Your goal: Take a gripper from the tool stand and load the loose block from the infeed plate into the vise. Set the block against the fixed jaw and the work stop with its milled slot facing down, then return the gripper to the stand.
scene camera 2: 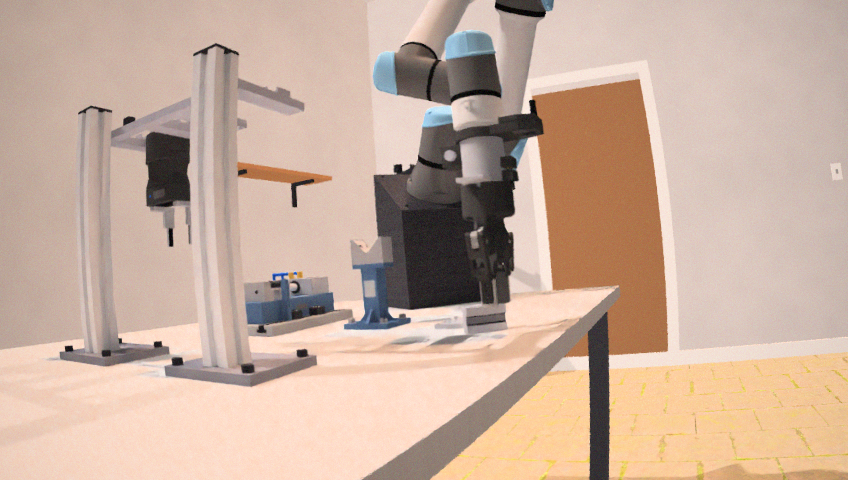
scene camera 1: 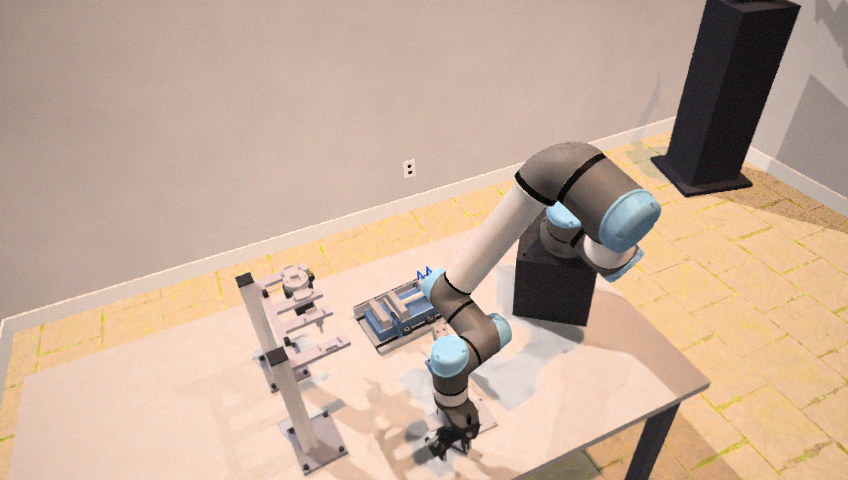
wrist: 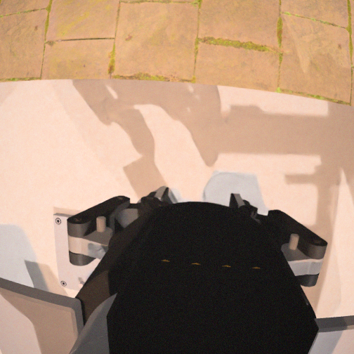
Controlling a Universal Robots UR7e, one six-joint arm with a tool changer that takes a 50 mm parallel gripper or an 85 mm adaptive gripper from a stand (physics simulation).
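Places are measured from the arm's base along level axes (x back, y left, z down), in millimetres.
Pixels of known places: end effector, tool point: (scene camera 2: 484, 172); arm's base, origin of the base link: (scene camera 2: 435, 191) (scene camera 1: 566, 233).
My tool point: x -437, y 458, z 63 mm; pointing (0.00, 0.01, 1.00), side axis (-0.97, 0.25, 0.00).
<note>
For each thing: its middle in the pictures, then the offset to it from my tool point.
- light grey block, body centre: (scene camera 2: 484, 318) (scene camera 1: 458, 443) dx +20, dy -36, dz +210 mm
- infeed plate, body centre: (scene camera 1: 474, 417) dx +79, dy -107, dz +225 mm
- grey vise, body centre: (scene camera 2: 277, 302) (scene camera 1: 407, 305) dx -37, dy -507, dz +179 mm
- blue pedestal with a V-shaped top, body centre: (scene camera 2: 374, 282) (scene camera 1: 444, 350) dx +36, dy -285, dz +148 mm
The black adaptive gripper (scene camera 1: 453, 448) (scene camera 2: 495, 297) (wrist: 200, 198) is on the arm, pointing down with its fingers apart. Its fingertips are low at the top of the light grey block (scene camera 2: 480, 326), whose dark slot shows on the side toward scene camera 2. Whether the fingers touch the block cannot be told. The gripper hides the block in the wrist view. The block lies at the infeed plate (scene camera 1: 486, 418) (wrist: 60, 255). The blue and grey vise (scene camera 1: 380, 334) (scene camera 2: 264, 312) stands farther back. The tool stand (scene camera 1: 292, 404) (scene camera 2: 215, 208) is at the left.
The parallel gripper (scene camera 1: 296, 278) (scene camera 2: 168, 169) hangs in the tool stand. A blue pedestal with a V-shaped top (scene camera 2: 373, 297) stands between the vise and the infeed plate. The black robot base (scene camera 1: 553, 291) (scene camera 2: 434, 255) is behind. The table's edge (scene camera 2: 511, 380) runs near the block.
</note>
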